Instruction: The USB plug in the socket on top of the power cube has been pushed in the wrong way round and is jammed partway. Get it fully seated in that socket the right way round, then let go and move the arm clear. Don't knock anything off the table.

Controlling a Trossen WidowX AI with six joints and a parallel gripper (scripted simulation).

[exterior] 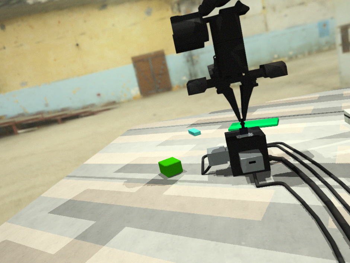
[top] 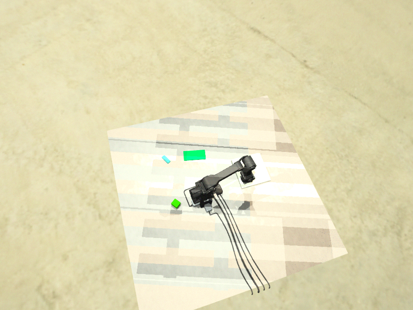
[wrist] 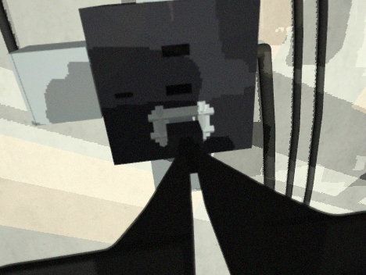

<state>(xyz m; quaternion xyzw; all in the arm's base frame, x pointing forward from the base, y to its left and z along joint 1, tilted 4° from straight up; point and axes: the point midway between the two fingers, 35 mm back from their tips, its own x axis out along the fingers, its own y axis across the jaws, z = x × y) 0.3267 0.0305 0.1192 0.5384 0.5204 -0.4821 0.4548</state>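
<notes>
Now: the USB plug 20 mm below my gripper tip. Also, from my gripper tip: green block (180 mm ahead, 80 mm to the right, 90 mm below); flat green slab (80 mm behind, 360 mm to the right, 100 mm below).
</notes>
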